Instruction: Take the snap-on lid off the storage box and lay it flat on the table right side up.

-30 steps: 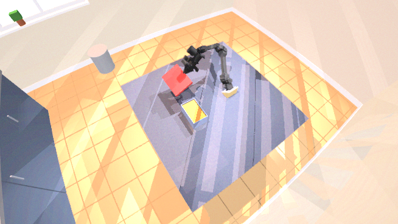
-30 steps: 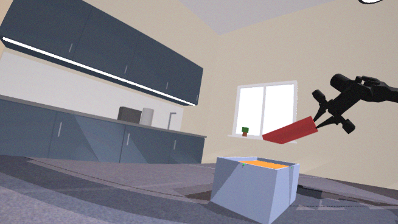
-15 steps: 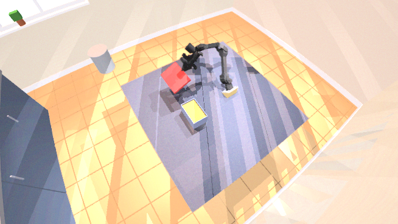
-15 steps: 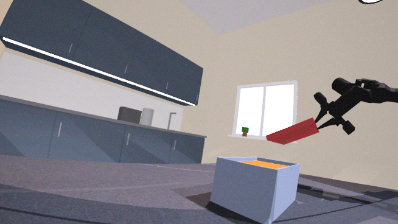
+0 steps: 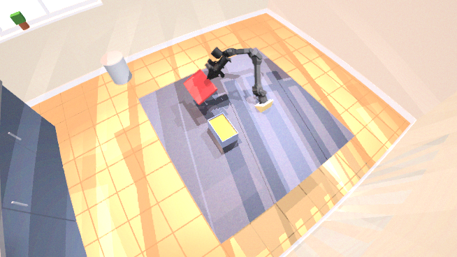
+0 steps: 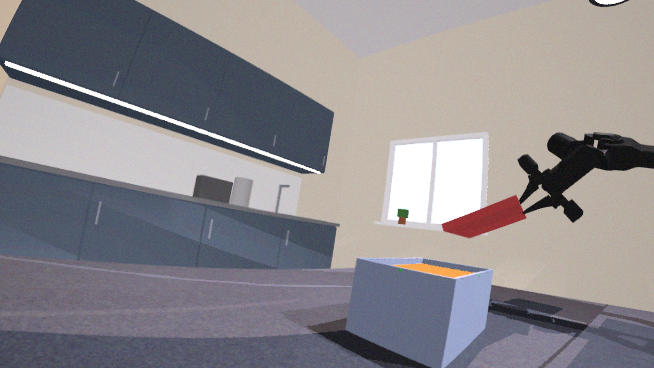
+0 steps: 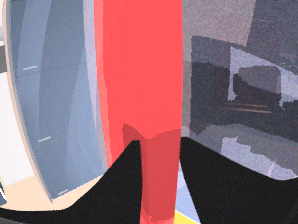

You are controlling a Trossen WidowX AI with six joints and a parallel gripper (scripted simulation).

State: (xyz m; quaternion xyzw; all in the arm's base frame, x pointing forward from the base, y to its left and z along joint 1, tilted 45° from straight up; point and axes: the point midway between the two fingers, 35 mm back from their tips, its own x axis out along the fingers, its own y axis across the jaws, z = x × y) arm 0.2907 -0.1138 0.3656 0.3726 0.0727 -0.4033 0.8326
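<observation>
The lid is 70 mm ahead of my gripper tip, 30 mm below it and 10 mm to the right of it. Round my gripper tip: storage box: 320 mm to the left, 180 mm below, 140 mm ahead.
</observation>
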